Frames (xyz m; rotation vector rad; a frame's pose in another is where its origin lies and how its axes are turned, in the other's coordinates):
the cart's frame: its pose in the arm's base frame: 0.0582 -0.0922 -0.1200 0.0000 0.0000 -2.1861
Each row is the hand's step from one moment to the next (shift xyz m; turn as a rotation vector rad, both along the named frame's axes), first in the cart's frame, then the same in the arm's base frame.
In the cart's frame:
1: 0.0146 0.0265 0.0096 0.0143 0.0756 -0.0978
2: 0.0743 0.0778 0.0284 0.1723 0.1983 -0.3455
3: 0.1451 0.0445 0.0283 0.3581 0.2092 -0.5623
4: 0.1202 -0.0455 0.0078 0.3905 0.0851 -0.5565
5: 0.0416 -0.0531 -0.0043 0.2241 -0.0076 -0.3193
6: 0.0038 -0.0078 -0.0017 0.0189 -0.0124 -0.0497
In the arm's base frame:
1: 0.0132 -0.0272 0.0096 0.0535 -0.0553 -0.0978
2: 0.0206 -0.1056 0.0284 0.0625 -0.2552 -0.3455
3: -0.0474 -0.1442 0.0283 -0.0359 -0.4132 -0.5623
4: -0.1065 -0.0719 0.0078 -0.1559 -0.3680 -0.5565
5: -0.0674 -0.0033 -0.0043 -0.1356 -0.1786 -0.3193
6: -0.0086 0.0014 -0.0017 -0.0210 -0.0083 -0.0497

